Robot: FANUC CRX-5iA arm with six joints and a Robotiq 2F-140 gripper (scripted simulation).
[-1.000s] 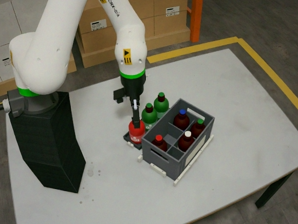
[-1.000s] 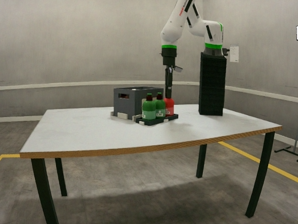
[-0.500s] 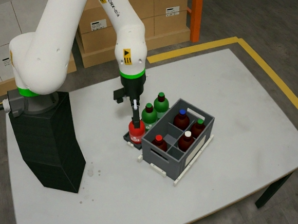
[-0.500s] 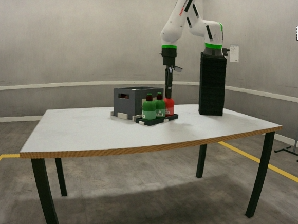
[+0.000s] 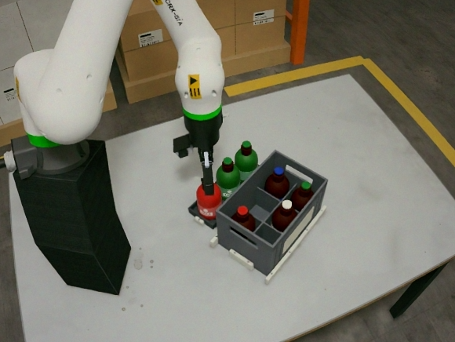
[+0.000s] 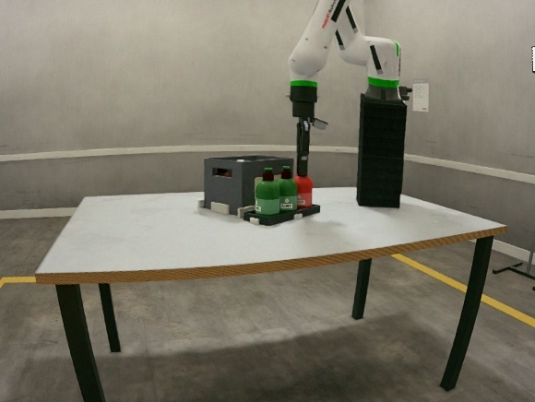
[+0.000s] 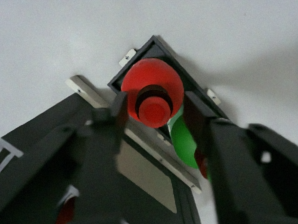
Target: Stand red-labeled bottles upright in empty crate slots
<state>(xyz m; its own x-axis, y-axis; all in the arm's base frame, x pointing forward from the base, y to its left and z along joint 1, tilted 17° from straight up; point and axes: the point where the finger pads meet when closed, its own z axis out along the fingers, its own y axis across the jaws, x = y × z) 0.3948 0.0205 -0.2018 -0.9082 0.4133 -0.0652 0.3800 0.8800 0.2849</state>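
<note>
Right now the red-labeled bottle is 8 cm below my hand. Round my hand: dark tray: 8 cm ahead, 3 cm to the left, 15 cm below; then grey crate: 13 cm ahead, 15 cm to the right, 8 cm below.
</note>
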